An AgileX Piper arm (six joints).
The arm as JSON. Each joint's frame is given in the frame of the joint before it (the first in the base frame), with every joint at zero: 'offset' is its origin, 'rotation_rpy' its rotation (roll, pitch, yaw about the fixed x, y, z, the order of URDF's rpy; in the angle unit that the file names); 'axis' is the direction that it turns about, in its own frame. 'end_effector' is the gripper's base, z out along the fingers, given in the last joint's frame.
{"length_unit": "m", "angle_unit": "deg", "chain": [
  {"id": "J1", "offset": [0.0, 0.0, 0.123], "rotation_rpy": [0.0, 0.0, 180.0], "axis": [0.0, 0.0, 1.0]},
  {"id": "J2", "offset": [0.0, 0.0, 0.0], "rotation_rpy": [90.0, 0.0, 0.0], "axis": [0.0, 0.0, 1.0]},
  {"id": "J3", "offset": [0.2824, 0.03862, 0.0], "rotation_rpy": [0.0, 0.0, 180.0], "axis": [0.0, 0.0, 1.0]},
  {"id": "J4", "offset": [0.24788, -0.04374, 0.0], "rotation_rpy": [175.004, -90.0, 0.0], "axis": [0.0, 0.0, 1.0]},
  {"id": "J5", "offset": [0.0, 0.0, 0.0], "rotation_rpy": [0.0, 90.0, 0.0], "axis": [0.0, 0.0, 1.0]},
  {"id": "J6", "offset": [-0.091, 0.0, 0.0], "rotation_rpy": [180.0, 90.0, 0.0], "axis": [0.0, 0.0, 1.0]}
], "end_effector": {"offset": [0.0, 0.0, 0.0], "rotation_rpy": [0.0, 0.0, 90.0]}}
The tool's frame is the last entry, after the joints.
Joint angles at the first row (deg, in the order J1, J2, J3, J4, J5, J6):
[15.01 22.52 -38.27 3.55 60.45 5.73]
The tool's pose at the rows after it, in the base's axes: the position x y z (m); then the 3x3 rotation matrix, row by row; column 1 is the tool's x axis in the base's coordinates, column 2 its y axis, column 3 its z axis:
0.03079 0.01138 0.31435; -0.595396 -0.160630 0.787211; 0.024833 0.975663 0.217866; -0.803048 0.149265 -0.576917
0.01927 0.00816 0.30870; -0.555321 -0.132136 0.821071; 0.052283 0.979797 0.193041; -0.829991 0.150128 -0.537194
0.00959 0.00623 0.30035; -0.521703 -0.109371 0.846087; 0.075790 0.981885 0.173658; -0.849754 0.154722 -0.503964
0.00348 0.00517 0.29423; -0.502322 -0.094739 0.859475; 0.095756 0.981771 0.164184; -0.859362 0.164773 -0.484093
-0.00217 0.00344 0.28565; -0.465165 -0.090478 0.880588; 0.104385 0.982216 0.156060; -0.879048 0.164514 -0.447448
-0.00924 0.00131 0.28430; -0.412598 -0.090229 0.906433; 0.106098 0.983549 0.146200; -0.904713 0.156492 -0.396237
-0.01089 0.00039 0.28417; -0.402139 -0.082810 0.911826; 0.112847 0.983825 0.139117; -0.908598 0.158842 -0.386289
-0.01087 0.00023 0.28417; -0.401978 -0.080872 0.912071; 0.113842 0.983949 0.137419; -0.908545 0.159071 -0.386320
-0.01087 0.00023 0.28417; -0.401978 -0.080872 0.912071; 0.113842 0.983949 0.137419; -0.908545 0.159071 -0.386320
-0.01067 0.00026 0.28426; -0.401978 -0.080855 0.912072; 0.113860 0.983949 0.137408; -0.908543 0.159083 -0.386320
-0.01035 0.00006 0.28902; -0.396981 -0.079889 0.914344; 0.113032 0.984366 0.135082; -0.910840 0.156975 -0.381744
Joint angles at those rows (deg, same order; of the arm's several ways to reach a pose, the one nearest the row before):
[11.68 16.62 -36.67 3.56 60.39 6.58]
[9.63 12.32 -35.18 3.49 60.45 6.59]
[8.08 8.19 -33.29 3.49 60.45 6.82]
[7.45 5.44 -32.03 3.38 60.62 7.56]
[7.45 1.89 -30.02 2.69 59.76 8.08]
[7.45 -1.15 -29.62 1.83 59.13 8.19]
[7.45 -1.78 -29.62 1.32 59.13 8.77]
[7.45 -1.78 -29.62 1.20 59.13 8.88]
[7.45 -1.78 -29.62 1.20 59.13 8.88]
[7.45 -1.72 -29.62 1.20 59.07 8.88]
[7.45 -0.92 -30.54 1.03 58.90 8.88]

